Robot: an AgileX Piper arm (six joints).
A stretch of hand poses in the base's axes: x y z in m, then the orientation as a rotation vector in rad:
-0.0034, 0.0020, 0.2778, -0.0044, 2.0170, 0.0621
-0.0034, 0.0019, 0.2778, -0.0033, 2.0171, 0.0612
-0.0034, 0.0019, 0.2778, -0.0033, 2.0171, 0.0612
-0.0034, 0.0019, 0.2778, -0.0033, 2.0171, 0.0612
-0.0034, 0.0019, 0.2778, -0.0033, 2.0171, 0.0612
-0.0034, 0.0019, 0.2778, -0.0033, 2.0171, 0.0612
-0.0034, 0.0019, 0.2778, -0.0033, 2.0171, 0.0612
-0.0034, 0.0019, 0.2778, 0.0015, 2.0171, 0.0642
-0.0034, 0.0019, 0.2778, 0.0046, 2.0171, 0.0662
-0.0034, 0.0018, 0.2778, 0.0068, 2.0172, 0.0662
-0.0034, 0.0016, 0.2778, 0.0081, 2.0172, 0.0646
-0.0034, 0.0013, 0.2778, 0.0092, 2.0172, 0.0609
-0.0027, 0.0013, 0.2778, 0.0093, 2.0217, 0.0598
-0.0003, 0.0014, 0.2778, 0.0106, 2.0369, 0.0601
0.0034, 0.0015, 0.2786, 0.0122, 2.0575, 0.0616
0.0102, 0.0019, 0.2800, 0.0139, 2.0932, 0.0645
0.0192, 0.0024, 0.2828, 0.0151, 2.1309, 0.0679
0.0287, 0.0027, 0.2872, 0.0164, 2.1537, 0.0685
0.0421, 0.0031, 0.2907, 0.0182, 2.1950, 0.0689
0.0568, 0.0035, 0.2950, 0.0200, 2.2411, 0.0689
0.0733, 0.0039, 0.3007, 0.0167, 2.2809, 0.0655
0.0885, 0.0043, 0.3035, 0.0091, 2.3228, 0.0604
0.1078, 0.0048, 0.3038, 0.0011, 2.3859, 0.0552
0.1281, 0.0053, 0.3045, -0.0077, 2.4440, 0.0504
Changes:
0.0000, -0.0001, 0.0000, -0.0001, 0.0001, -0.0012
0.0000, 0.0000, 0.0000, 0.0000, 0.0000, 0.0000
0.0000, 0.0000, 0.0000, 0.0000, 0.0000, 0.0000
0.0000, 0.0000, 0.0000, 0.0000, 0.0000, 0.0000
0.0000, 0.0000, 0.0000, 0.0000, 0.0000, 0.0000
0.0000, 0.0000, 0.0000, 0.0000, 0.0000, 0.0000
0.0000, 0.0000, 0.0000, 0.0043, 0.0002, -0.0021
0.0000, 0.0000, 0.0000, 0.0028, 0.0001, -0.0013
0.0000, -0.0001, 0.0000, 0.0010, 0.0002, -0.0016
0.0000, -0.0002, 0.0000, -0.0006, 0.0000, -0.0016
0.0000, -0.0003, 0.0000, -0.0021, 0.0000, -0.0024
0.0007, 0.0000, 0.0000, -0.0008, 0.0045, -0.0005
0.0024, 0.0001, 0.0000, 0.0005, 0.0152, -0.0005
0.0037, 0.0001, 0.0008, 0.0014, 0.0206, -0.0001
0.0068, 0.0004, 0.0014, 0.0021, 0.0358, 0.0008
0.0090, 0.0005, 0.0028, 0.0022, 0.0378, 0.0014
0.0095, 0.0003, 0.0044, 0.0005, 0.0228, -0.0001
0.0134, 0.0004, 0.0035, 0.0002, 0.0413, -0.0001
0.0147, 0.0004, 0.0043, -0.0001, 0.0461, -0.0001
0.0165, 0.0004, 0.0057, -0.0042, 0.0396, 0.0022
0.0152, 0.0004, 0.0028, -0.0068, 0.0416, 0.0048
0.0193, 0.0005, 0.0003, -0.0072, 0.0628, 0.0054
0.0203, 0.0005, 0.0007, -0.0069, 0.0579, 0.0059

